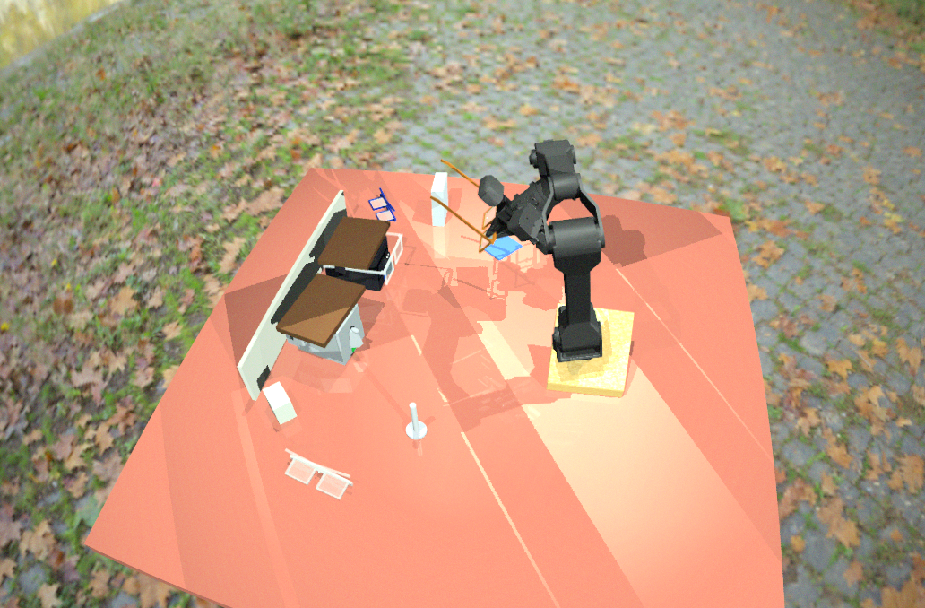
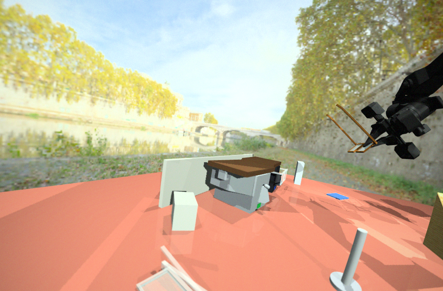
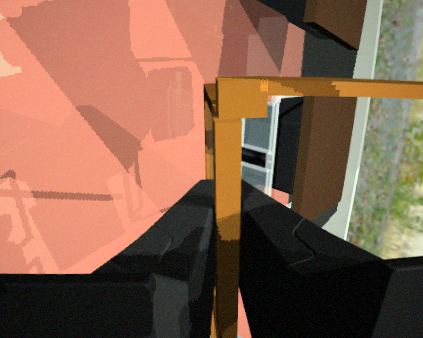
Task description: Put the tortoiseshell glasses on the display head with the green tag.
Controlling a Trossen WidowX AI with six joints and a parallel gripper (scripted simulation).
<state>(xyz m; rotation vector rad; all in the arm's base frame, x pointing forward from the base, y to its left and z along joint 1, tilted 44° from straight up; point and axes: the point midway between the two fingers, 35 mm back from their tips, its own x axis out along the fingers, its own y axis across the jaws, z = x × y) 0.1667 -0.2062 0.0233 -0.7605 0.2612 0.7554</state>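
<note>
My gripper tip is now 29 cm short of the grey display head, 15 cm above it and 14 cm to the right of it. The rest, counted from my gripper tip: black head: 28 cm ahead, 15 cm below, 8 cm to the right; then blue tag: 23 cm to the right, 21 cm below, 1 cm behind; then grey peg stand: 32 cm to the left, 19 cm below, 9 cm ahead.
</note>
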